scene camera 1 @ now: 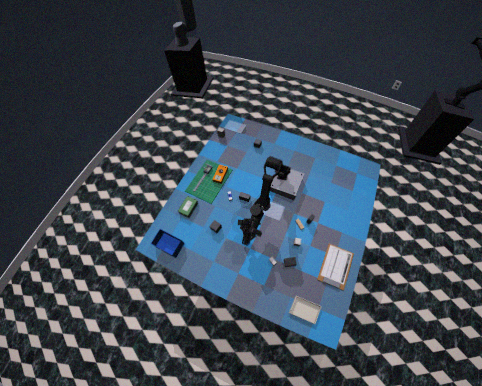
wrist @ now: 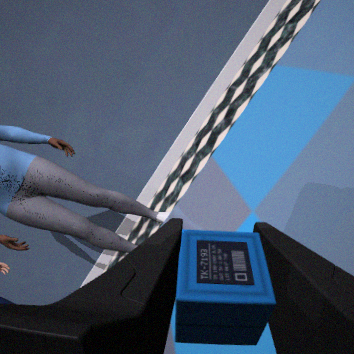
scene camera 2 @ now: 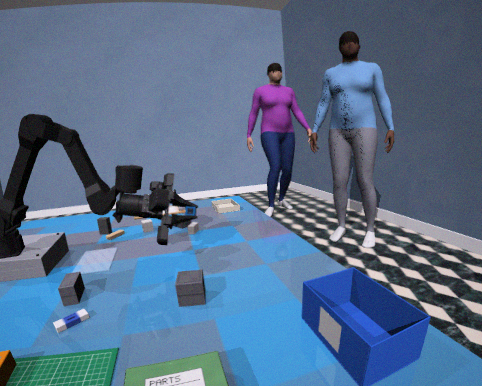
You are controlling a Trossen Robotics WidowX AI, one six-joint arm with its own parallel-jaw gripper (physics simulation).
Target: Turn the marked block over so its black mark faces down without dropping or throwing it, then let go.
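Places are measured from the arm's base along level axes (x ahead, y left, z up), in centimetres.
Where they show: gripper, fingertip midpoint: (scene camera 1: pixel 243 244) (wrist: pixel 216 231) (scene camera 2: pixel 197 212); arm's base, link origin: (scene camera 1: pixel 282 175) (scene camera 2: pixel 10 252).
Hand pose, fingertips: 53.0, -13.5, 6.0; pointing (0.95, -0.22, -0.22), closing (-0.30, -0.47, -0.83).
Each offset is from my fingertips to the centre of the thing, as dx, dy, dz. Level surfaces: height alone.
A blue block @[-1.6, +1.3, -0.2] (scene camera 2: pixel 191 211) (wrist: pixel 225 292) with a dark printed label reading TK-7193 is held between the fingers of my gripper (scene camera 2: pixel 188 210) (wrist: pixel 216 231). In the wrist view the labelled face is toward the camera, with a plain side below it. In scene camera 2 a dark patch edged in blue shows on the side of the block, so that dark face looks sideways. My gripper is shut on the block and points roughly level, above the blue and grey mat @[dz -12.1] (scene camera 1: pixel 260 267). In scene camera 1 the block is too small and dark to tell.
Grey blocks @[-9.3, -20.4, -9.5] (scene camera 1: pixel 215 226) (scene camera 2: pixel 190 287), a dark block @[+1.5, +27.7, -10.4] (scene camera 1: pixel 290 262) and a small pale block @[+3.2, +17.9, -10.6] (scene camera 1: pixel 273 261) (scene camera 2: pixel 193 228) stand around the arm. A blue bin @[+8.7, -45.7, -8.3] (scene camera 1: pixel 167 243) (scene camera 2: pixel 395 345), a cream tray @[+25.8, +40.7, -10.8] (scene camera 1: pixel 305 310) (scene camera 2: pixel 226 206) and a green parts box @[-18.2, -42.4, -10.1] (scene camera 1: pixel 188 206) stand farther out.
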